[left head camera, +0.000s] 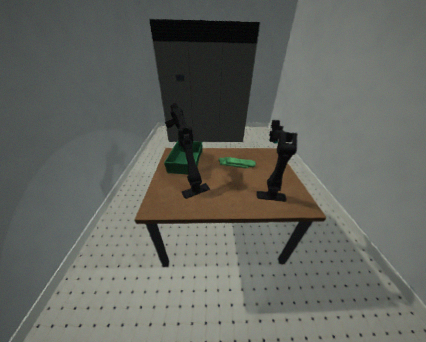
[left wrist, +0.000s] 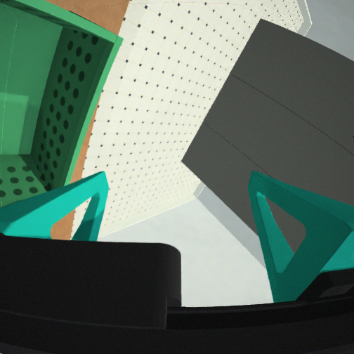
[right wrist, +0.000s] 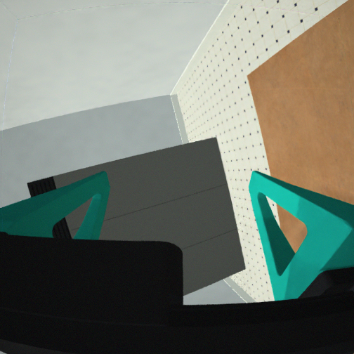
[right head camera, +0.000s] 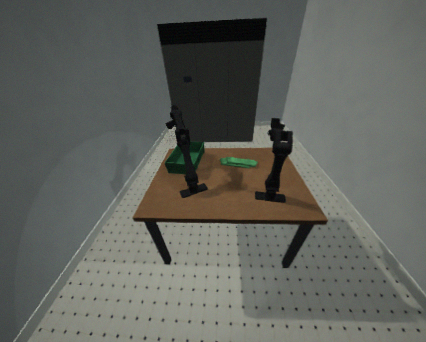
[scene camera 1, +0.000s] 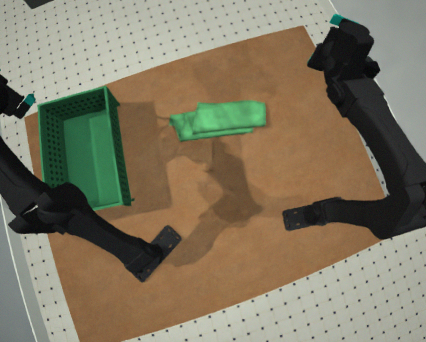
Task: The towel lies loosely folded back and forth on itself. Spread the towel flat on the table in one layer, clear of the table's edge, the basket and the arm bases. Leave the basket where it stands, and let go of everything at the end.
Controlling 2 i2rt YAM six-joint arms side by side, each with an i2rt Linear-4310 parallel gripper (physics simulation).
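The light green towel point(left head camera: 237, 162) point(right head camera: 240, 162) point(scene camera 1: 225, 120) lies on the table point(left head camera: 225, 207) point(scene camera 1: 310, 150) as a narrow, crumpled, folded strip. In the scene view its lower layers stick out at the left end and along the near side. The dark green basket point(left head camera: 176, 166) point(right head camera: 177, 166) point(scene camera 1: 121, 165) point(left wrist: 65, 100) stands left of the towel, apart from it. My left gripper point(left wrist: 177, 179) is open and empty, raised beyond the basket's outer side. My right gripper point(right wrist: 178, 178) is open and empty, raised near the table's far right corner. Neither gripper touches the towel.
The left arm's base plate point(left head camera: 188, 193) point(scene camera 1: 167, 245) and the right arm's base plate point(left head camera: 271, 196) point(scene camera 1: 295, 220) are on the near part of the table. The left arm passes over the basket's near corner in the scene view. Arm shadows fall between the towel and the bases.
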